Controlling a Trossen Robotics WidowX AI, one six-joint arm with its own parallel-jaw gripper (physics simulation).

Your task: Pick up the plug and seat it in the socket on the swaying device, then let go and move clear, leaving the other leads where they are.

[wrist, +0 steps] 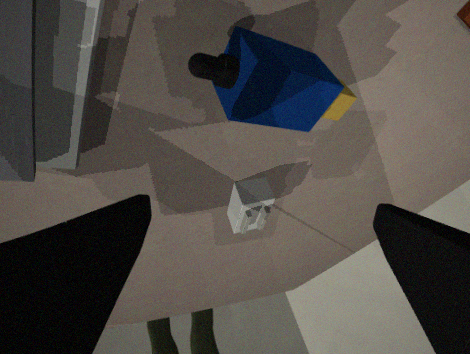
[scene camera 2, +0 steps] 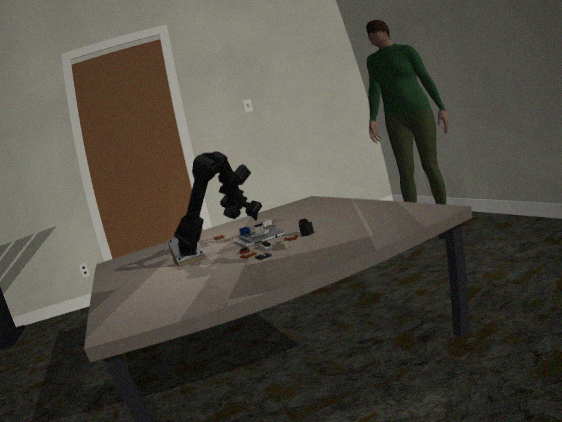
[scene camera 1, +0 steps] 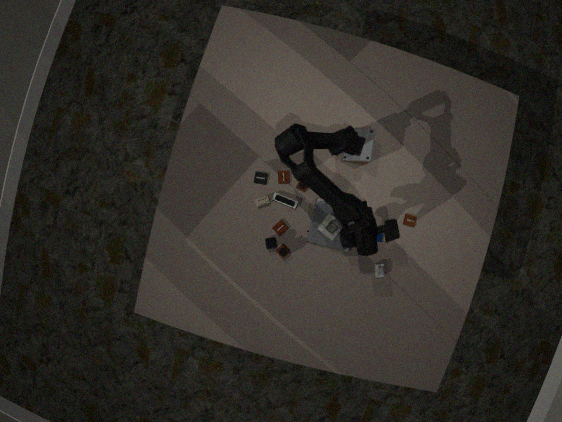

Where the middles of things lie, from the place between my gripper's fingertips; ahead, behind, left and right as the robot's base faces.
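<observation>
The blue plug [wrist: 259, 80] is here, and my hand is 2 cm past it, 2 cm to the right of it and 6 cm above it. As for the grey device [scene camera 1: 324, 229], it is 1 cm behind my hand, 14 cm to the right of it and 5 cm below it.
</observation>
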